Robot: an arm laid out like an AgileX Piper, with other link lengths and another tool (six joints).
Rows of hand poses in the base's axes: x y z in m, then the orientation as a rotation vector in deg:
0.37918, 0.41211, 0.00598, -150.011, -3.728, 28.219
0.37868, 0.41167, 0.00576, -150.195, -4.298, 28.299
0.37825, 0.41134, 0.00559, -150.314, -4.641, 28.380
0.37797, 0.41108, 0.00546, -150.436, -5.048, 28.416
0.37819, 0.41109, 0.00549, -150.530, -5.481, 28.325
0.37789, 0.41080, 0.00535, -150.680, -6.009, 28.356
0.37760, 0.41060, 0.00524, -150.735, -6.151, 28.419
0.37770, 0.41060, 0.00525, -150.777, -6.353, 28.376
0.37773, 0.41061, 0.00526, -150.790, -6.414, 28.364
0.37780, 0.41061, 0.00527, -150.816, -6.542, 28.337
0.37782, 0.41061, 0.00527, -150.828, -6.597, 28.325
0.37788, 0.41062, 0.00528, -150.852, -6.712, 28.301
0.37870, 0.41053, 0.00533, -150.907, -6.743, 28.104
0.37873, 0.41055, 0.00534, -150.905, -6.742, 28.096
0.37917, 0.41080, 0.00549, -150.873, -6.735, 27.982
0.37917, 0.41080, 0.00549, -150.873, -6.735, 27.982
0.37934, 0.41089, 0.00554, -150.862, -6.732, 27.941
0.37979, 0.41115, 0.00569, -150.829, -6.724, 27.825
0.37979, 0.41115, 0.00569, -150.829, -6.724, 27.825
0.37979, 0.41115, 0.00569, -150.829, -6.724, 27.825
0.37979, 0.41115, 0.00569, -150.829, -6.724, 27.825
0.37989, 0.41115, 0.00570, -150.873, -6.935, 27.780
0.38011, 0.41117, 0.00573, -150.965, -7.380, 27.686
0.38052, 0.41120, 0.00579, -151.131, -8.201, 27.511
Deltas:
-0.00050, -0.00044, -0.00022, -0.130, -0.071, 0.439
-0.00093, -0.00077, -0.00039, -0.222, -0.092, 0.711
-0.00121, -0.00103, -0.00052, -0.304, -0.155, 1.019
-0.00099, -0.00102, -0.00049, -0.336, -0.307, 1.316
-0.00129, -0.00131, -0.00063, -0.434, -0.399, 1.710
-0.00158, -0.00151, -0.00074, -0.484, -0.388, 1.829
-0.00148, -0.00151, -0.00073, -0.498, -0.459, 1.967
-0.00145, -0.00150, -0.00072, -0.503, -0.480, 2.009
-0.00138, -0.00150, -0.00071, -0.511, -0.524, 2.097
-0.00136, -0.00150, -0.00071, -0.516, -0.544, 2.134
-0.00130, -0.00149, -0.00070, -0.524, -0.584, 2.213
-0.00048, -0.00158, -0.00065, -0.542, -0.733, 2.203
-0.00045, -0.00156, -0.00064, -0.538, -0.738, 2.200
-0.00001, -0.00131, -0.00049, -0.489, -0.811, 2.169
-0.00001, -0.00131, -0.00049, -0.489, -0.811, 2.169
0.00016, -0.00122, -0.00044, -0.472, -0.837, 2.157
0.00061, -0.00096, -0.00029, -0.421, -0.911, 2.124
0.00061, -0.00096, -0.00029, -0.421, -0.911, 2.124
0.00061, -0.00096, -0.00029, -0.421, -0.911, 2.124
0.00061, -0.00096, -0.00029, -0.421, -0.911, 2.124
0.00071, -0.00096, -0.00028, -0.437, -0.985, 2.269
0.00093, -0.00094, -0.00025, -0.470, -1.140, 2.573
0.00134, -0.00091, -0.00019, -0.530, -1.426, 3.134

